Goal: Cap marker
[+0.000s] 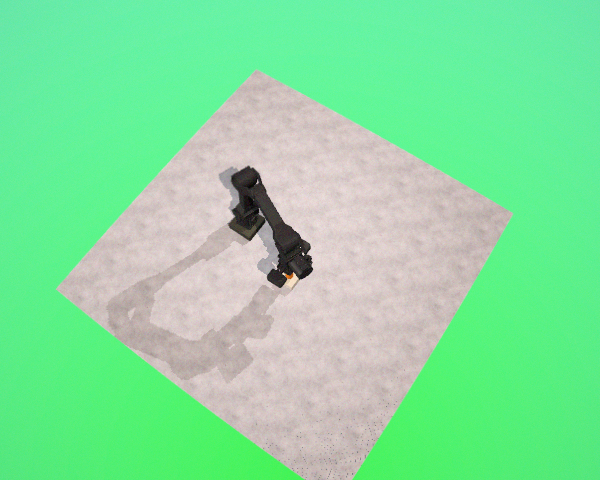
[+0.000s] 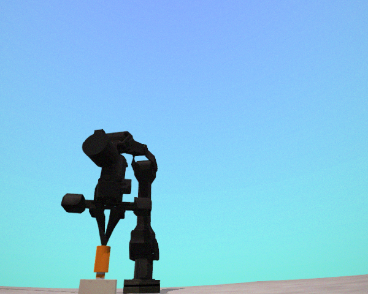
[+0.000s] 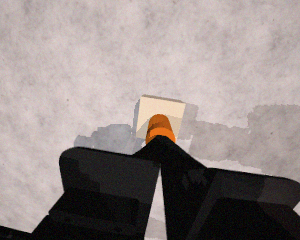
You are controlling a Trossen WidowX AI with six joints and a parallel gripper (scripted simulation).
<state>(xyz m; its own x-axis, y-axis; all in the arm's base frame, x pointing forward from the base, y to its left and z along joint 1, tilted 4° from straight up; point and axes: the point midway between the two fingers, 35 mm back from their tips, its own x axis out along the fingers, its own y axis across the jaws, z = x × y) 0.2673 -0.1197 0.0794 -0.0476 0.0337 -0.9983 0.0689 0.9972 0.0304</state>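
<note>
My gripper tip is now 20 mm above the orange cap. The rest, counted from my gripper tip: tan holder block (80 mm below).
</note>
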